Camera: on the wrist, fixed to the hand. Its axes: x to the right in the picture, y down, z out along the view.
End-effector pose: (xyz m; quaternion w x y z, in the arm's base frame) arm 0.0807 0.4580 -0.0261 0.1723 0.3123 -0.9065 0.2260
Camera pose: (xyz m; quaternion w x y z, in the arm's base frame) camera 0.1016 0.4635 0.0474 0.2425 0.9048 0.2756 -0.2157
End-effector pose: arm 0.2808 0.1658 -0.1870 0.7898 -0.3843 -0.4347 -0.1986
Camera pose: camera 0.3047 0.0932 -0.1827 0.2003 -0.3812 0.3880 0.8149
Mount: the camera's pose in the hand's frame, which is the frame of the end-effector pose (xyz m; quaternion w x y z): 0.0151 -0.0318 -0.0680 0.0258 -0.0531 -0.0046 -0.9982
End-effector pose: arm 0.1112 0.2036 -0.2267 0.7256 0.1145 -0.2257 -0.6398
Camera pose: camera 0.1168 0.1755 -0.2977 0.6149 -0.1868 -0.1391 0.7534
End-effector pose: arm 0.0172 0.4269 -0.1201 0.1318 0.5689 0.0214 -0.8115
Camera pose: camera 0.0672 0.4673 -0.1617 0.7764 0.0174 -0.6109 0.1540
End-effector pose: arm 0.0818 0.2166 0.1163 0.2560 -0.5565 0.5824 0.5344
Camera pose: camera 0.1275 0.1553 0.1123 0.5132 -0.6069 -0.5701 -0.2083
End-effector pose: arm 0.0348 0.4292 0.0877 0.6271 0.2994 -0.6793 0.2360
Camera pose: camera 0.1050 0.4523 0.1079 0.2645 0.6536 0.2659 -0.6573
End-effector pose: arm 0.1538 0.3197 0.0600 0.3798 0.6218 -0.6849 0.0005
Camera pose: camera 0.2172 0.3318 0.1012 0.0402 0.6796 0.6013 -0.4184
